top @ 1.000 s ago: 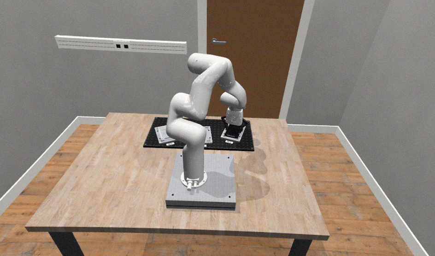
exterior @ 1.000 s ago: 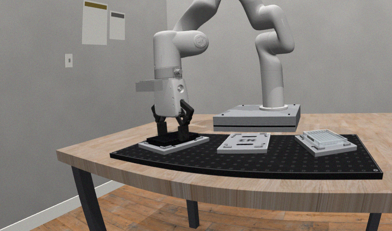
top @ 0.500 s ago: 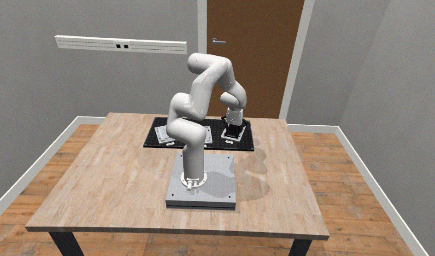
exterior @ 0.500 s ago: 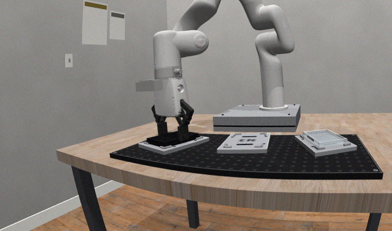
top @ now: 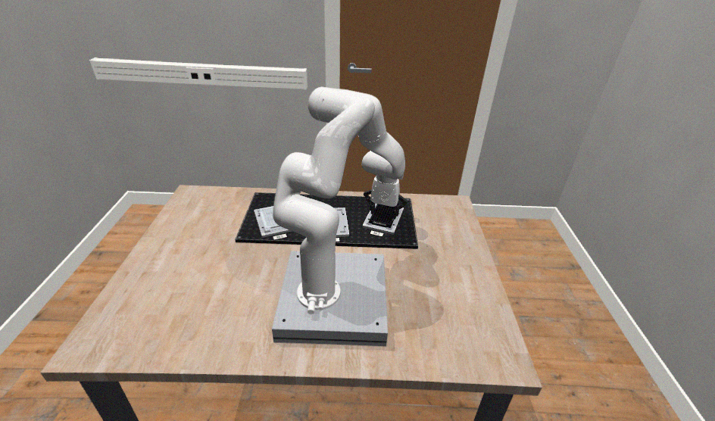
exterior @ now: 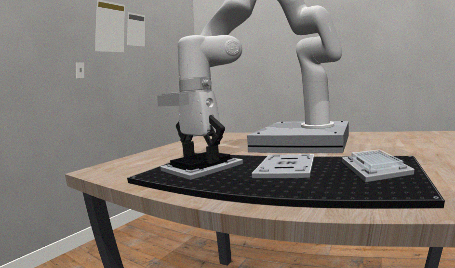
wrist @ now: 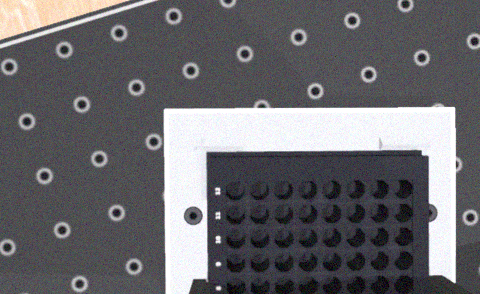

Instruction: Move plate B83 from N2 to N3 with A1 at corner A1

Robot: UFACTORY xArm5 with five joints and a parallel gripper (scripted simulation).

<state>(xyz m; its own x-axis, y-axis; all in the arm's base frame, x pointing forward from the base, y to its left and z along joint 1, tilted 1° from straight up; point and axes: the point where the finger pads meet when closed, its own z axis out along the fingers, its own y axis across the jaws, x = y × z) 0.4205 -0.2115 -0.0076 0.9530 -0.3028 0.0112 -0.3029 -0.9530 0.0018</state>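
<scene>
Now: the black well plate 1 cm below my hand. Also, from my hand: nest N2: 2 cm below; then clear well plate: 42 cm to the left, 4 cm behind, 1 cm below; then nest N3: 20 cm to the left, 4 cm behind, 2 cm below.
</scene>
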